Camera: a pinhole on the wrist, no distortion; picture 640 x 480 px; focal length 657.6 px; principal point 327.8 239.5 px. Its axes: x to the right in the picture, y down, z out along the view. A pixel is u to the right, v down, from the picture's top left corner.
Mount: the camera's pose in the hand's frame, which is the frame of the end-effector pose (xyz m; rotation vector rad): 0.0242 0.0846 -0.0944 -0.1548 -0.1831 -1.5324
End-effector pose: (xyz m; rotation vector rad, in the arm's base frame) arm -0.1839 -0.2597 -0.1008 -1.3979 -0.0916 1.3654
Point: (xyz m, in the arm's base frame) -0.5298 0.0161 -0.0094
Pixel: 529 241
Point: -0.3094 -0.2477 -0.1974
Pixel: 260 275
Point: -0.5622 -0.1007 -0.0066
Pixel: 445 118
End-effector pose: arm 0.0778 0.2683 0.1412 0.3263 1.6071 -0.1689
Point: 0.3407 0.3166 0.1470
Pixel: 382 184
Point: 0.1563 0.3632 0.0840
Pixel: 365 434
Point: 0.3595 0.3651 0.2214
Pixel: 267 57
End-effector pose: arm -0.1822 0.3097 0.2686 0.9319 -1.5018 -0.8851
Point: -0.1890 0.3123 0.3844
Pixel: 312 405
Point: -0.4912 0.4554 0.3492
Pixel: 342 94
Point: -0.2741 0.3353 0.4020
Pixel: 267 307
